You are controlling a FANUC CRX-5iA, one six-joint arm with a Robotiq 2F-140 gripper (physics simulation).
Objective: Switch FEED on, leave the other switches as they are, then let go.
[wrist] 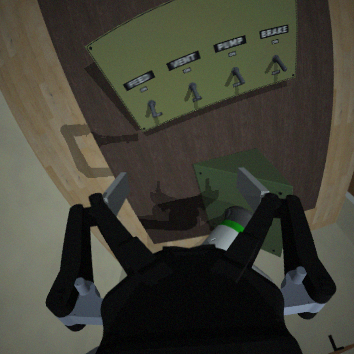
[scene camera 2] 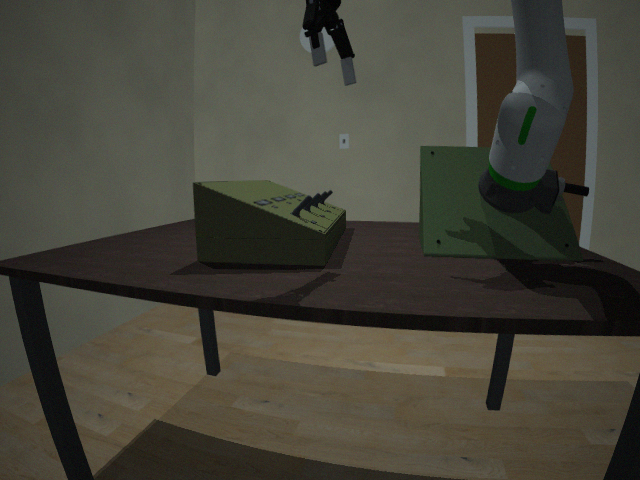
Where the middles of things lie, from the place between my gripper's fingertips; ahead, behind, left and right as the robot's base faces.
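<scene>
The sloped switch panel (scene camera 2: 254, 222) is 170 mm ahead of my hand, 90 mm to the right of it and 310 mm below it.
</scene>
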